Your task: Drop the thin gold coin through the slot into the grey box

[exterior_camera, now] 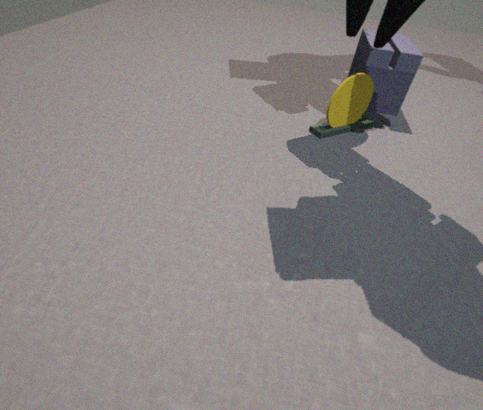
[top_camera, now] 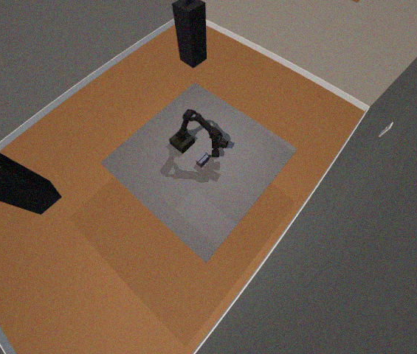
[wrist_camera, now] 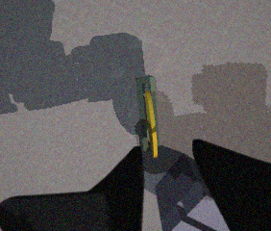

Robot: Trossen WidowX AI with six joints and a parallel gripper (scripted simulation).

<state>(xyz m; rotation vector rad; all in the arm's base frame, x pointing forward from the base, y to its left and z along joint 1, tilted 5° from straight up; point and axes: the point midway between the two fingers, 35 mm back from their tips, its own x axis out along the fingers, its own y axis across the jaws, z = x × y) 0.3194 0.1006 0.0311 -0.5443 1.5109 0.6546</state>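
The gold coin is 10 mm behind my gripper tip and 60 mm below it.
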